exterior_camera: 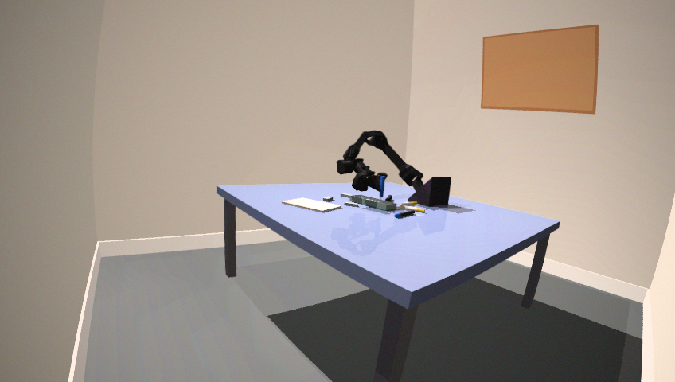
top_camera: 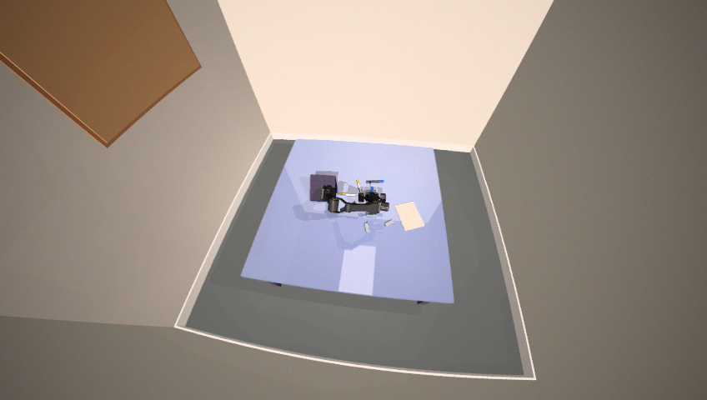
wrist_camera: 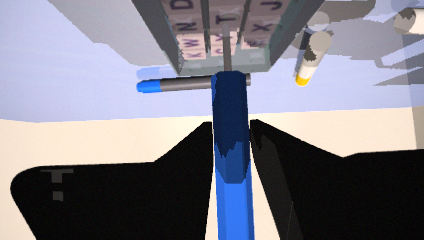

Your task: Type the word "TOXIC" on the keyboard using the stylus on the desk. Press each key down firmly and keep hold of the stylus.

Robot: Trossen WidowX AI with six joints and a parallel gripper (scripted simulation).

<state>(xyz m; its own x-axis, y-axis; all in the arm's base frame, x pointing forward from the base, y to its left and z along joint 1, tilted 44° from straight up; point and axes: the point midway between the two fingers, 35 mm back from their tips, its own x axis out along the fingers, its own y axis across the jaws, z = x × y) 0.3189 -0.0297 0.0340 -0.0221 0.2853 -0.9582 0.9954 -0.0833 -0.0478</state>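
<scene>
Now: the Q key 2 cm behind my gripper tip, 9 cm to the right of it and 6 cm below it. Round my gripper tip: blue stylus: 1 cm below; then cream notepad: 26 cm ahead, 15 cm to the right, 7 cm below; then black pen: 6 cm ahead, 16 cm to the left, 6 cm below.
</scene>
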